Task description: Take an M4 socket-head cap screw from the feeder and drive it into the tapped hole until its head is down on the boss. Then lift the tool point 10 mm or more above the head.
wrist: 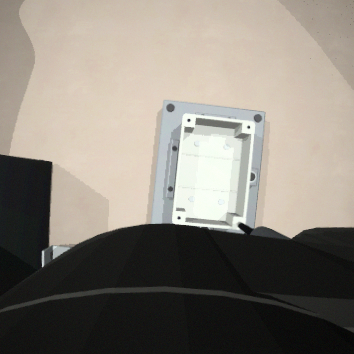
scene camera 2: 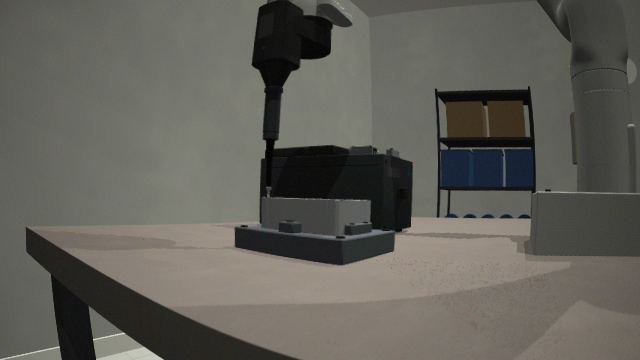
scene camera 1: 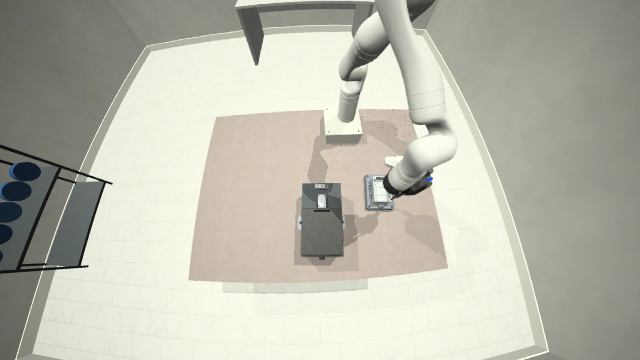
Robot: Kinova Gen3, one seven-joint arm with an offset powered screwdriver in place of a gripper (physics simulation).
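My screwdriver [scene camera 1: 392, 198] [scene camera 2: 269, 186] [wrist: 240, 225] stands nearly upright over a corner of the light grey open box [scene camera 1: 381, 192] [scene camera 2: 300, 214] [wrist: 215, 170]. A small silver screw [scene camera 2: 268, 192] is at the bit tip in scene camera 2. Its head stands a little above the box's top face, and its lower end meets that face at the corner. In the wrist view the bit covers the lower-right corner boss, so the tapped hole and the screw are hidden there. The other three corner bosses show dark holes. The dark feeder [scene camera 1: 321, 237] [scene camera 2: 370, 185] [wrist: 24, 200] stands beside the box.
The box sits in a blue-grey fixture plate [scene camera 1: 368, 200] [scene camera 2: 315, 251] [wrist: 161, 200] with low clamp blocks. The robot's pale base block [scene camera 1: 343, 129] [scene camera 2: 585, 225] stands on the table. A shelf rack [scene camera 2: 436, 150] with brown boxes and blue bins is far behind.
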